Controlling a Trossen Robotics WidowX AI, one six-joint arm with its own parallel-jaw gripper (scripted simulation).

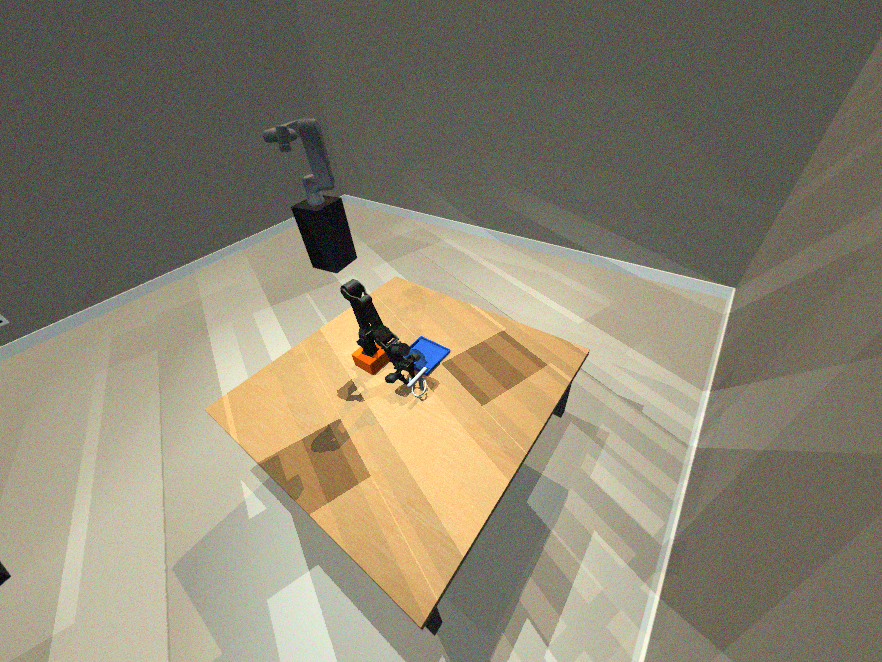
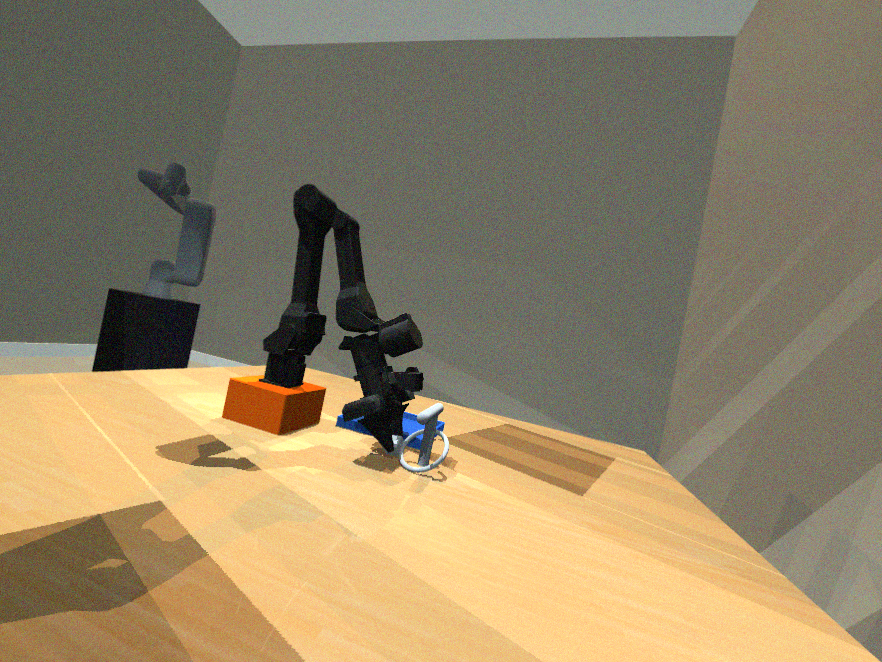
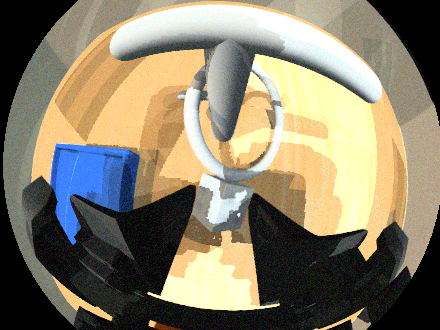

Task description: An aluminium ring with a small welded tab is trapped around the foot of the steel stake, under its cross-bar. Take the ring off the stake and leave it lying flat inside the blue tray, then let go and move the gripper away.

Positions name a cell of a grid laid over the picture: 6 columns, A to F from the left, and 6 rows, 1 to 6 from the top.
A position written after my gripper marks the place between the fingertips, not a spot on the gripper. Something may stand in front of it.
In view: my gripper (image 2: C5), an aluminium ring (image 2: C5), a blue tray (image 1: C4) and a grey steel stake (image 3: D1).
The aluminium ring shows as well in image 3 (image 3: D4). My gripper also shows in image 3 (image 3: D4). The blue tray is seen too in image 2 (image 2: C4) and in image 3 (image 3: B4).
